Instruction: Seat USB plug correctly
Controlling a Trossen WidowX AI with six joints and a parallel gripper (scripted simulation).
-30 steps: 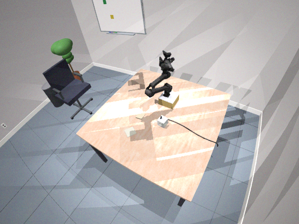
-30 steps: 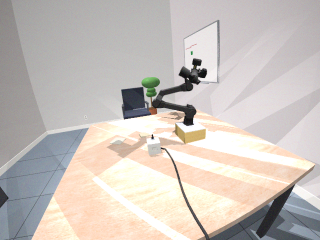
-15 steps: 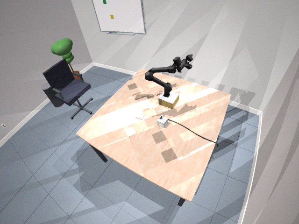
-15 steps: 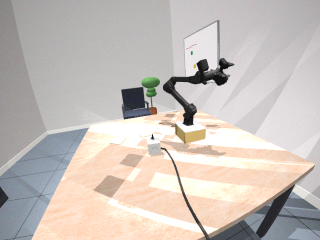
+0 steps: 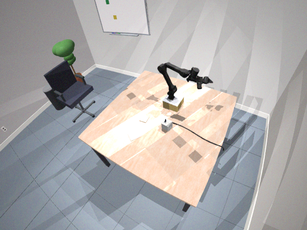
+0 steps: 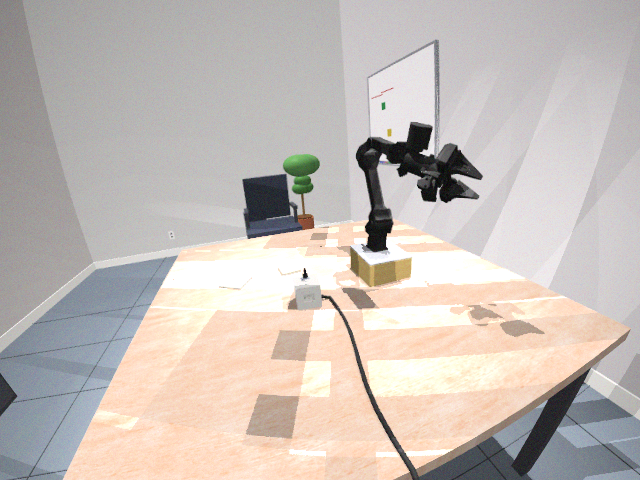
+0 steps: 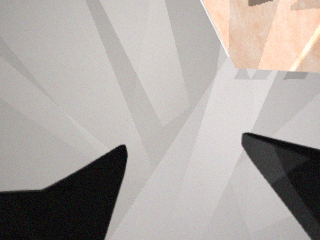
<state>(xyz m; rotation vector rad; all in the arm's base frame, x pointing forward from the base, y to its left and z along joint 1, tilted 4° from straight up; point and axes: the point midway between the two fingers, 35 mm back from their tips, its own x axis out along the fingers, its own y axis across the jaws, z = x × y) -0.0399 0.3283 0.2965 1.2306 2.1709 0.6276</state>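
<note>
Right now the black USB plug is 370 mm ahead of my gripper tip, 290 mm to the right of it and 270 mm below it.
</note>
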